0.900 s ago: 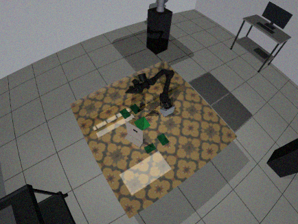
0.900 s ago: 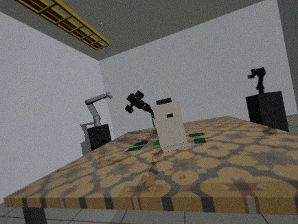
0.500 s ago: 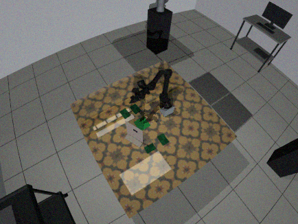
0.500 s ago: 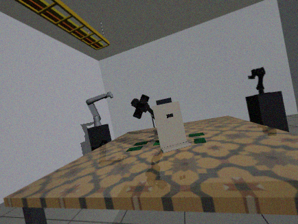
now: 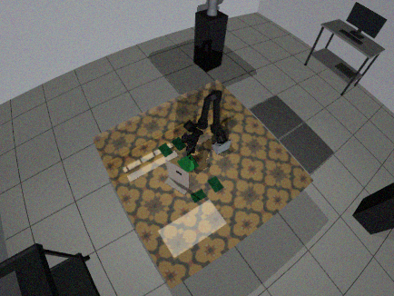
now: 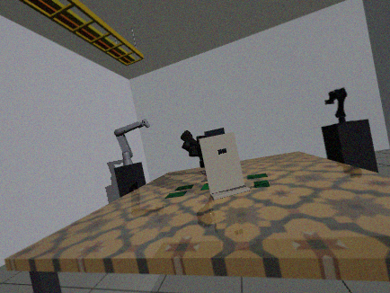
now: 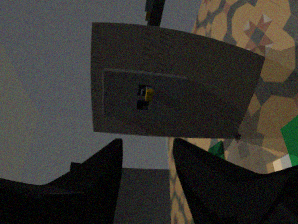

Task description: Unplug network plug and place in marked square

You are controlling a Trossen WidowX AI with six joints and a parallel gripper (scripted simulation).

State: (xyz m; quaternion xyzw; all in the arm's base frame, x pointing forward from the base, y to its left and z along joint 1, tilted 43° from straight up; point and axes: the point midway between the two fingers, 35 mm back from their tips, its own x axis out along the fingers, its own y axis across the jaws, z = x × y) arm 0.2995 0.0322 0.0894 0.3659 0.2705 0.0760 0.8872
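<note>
Now: gripper tip 110 mm short of the yellowish network plug, 50 mm to the right of it and 10 mm above it. The rest, counted from my gripper tip: pale upright panel (130 mm ahead, 70 mm to the left, 80 mm below); green square (30 mm behind, 30 mm to the right, 200 mm below).
</note>
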